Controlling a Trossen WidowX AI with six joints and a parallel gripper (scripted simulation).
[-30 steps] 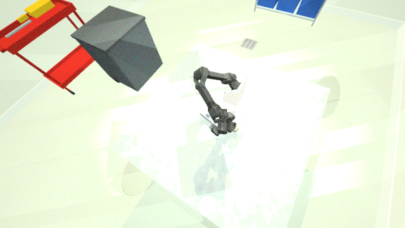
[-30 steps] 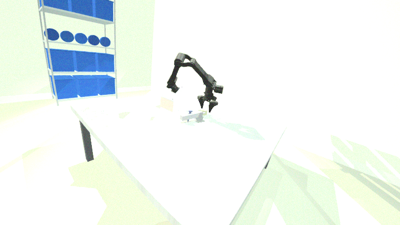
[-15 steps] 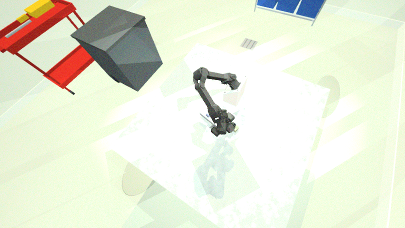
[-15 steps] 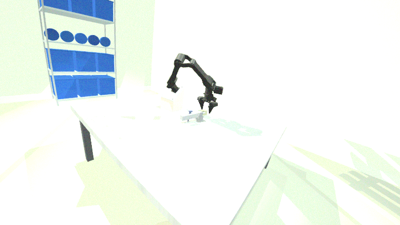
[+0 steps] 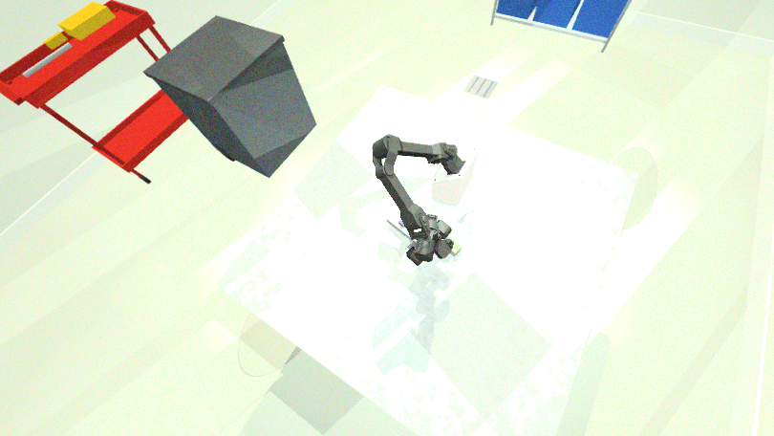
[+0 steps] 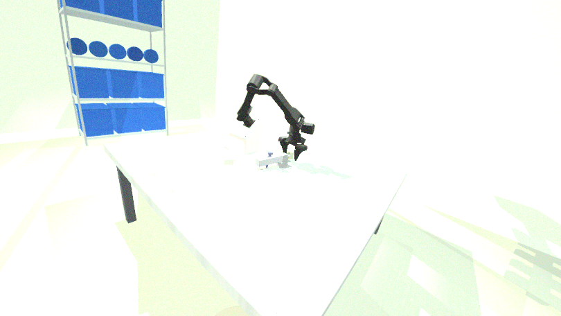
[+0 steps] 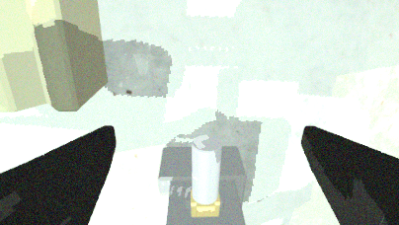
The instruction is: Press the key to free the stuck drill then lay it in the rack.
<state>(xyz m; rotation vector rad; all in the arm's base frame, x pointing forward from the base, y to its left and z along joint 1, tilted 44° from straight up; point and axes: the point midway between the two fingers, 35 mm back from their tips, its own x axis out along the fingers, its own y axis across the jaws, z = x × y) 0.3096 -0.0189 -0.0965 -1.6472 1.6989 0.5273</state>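
Right now the drill is 10 mm behind my gripper tip, 60 mm to the right of it and 10 mm above it. From my gripper tip the other things lie so: small blue key: 30 mm behind, 140 mm to the right, 10 mm above; pale holder block: 30 mm behind, 120 mm to the right; olive block: 70 mm behind, 60 mm to the left, 20 mm below.
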